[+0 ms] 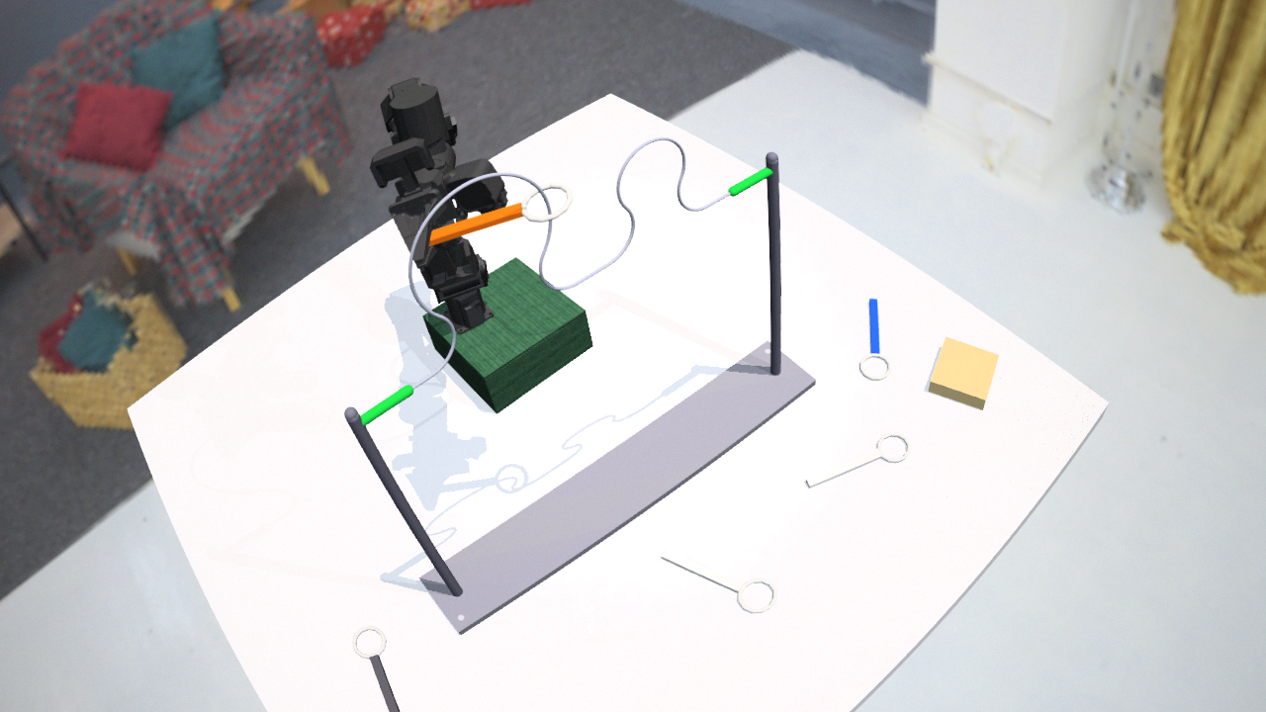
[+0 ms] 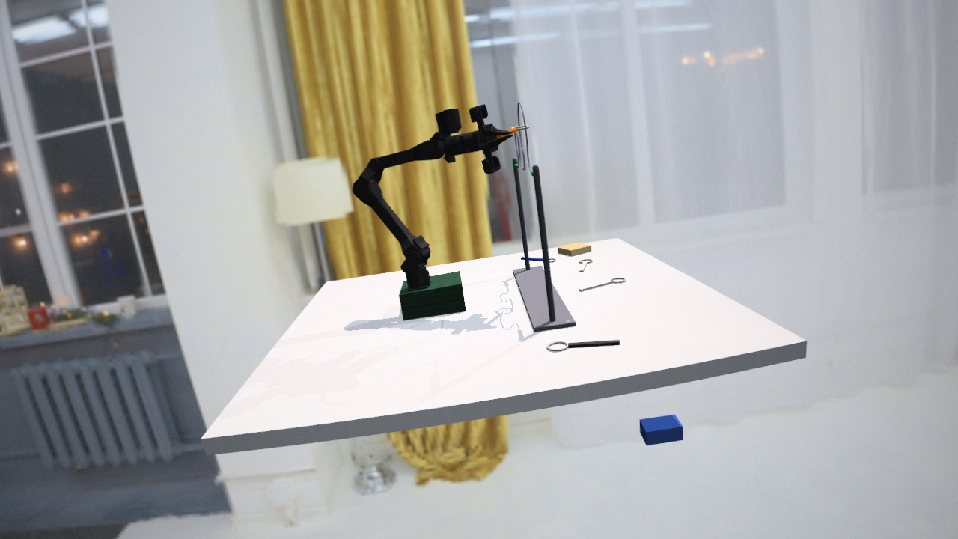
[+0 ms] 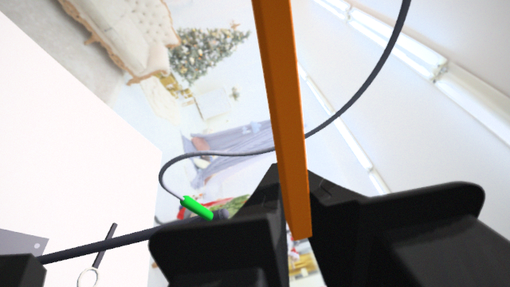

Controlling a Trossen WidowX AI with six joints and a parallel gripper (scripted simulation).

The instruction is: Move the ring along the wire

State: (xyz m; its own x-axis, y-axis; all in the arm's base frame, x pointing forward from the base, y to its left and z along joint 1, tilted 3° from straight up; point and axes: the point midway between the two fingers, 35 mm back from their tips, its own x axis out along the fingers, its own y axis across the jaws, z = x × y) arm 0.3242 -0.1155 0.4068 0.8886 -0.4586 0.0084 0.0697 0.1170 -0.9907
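Now: the ring with orange handle 10 mm ahead of my gripper tip, 100 mm to the left of it and 10 mm above it. From my gripper tip the other things lie so: tan block 220 mm ahead, 680 mm to the left, 490 mm below; ring with blue handle 80 mm ahead, 610 mm to the left, 500 mm below.
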